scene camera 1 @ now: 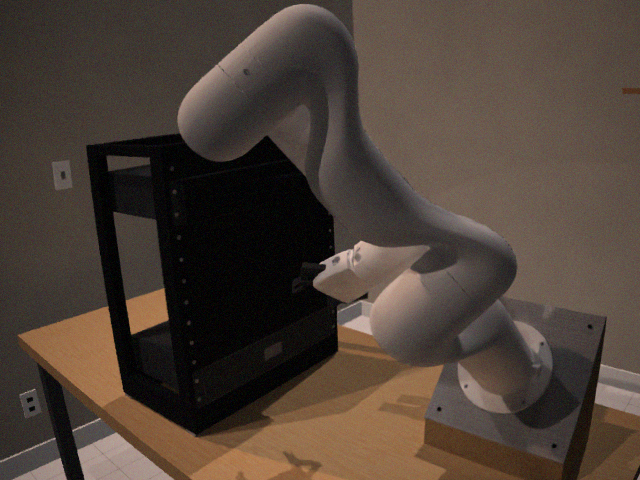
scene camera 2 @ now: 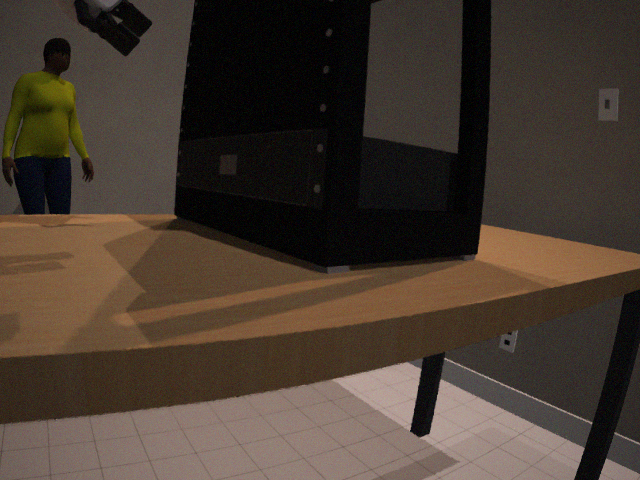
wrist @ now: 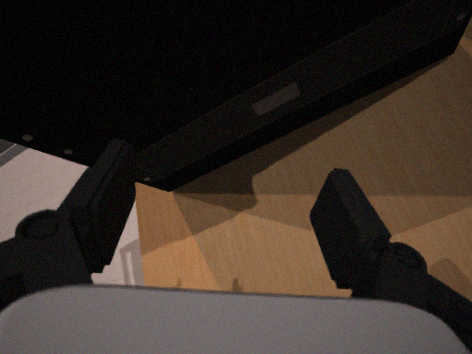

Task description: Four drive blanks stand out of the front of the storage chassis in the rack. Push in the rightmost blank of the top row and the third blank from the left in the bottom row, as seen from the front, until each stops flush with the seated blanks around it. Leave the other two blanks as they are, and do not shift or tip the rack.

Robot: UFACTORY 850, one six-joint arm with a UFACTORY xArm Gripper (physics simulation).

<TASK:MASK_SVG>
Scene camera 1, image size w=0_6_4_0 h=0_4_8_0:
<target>my gripper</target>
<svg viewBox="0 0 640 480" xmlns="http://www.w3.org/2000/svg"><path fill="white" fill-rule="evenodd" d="M378 283L371 284L357 273L354 267L354 259L352 258L354 249L349 249L319 264L303 262L300 276L292 282L292 293L300 292L306 288L306 285L313 285L315 289L328 295L326 307L330 310L341 303L345 304L357 301L358 299L367 299L368 292Z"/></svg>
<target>black rack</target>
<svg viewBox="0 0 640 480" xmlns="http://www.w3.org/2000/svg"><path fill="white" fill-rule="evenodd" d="M86 145L104 283L125 396L130 399L136 399L187 430L187 433L196 437L205 432L204 430L256 401L327 357L337 353L337 306L330 310L327 309L328 295L315 289L313 285L306 285L306 288L300 292L292 293L292 282L300 276L303 262L319 264L335 255L333 216L315 197L304 174L268 135L243 156L225 162L211 161L200 156L185 143L180 133ZM160 384L165 383L177 389L179 394ZM113 212L154 219L157 223L169 320L132 335L128 320ZM107 156L150 157L150 164L108 171Z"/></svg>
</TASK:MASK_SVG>
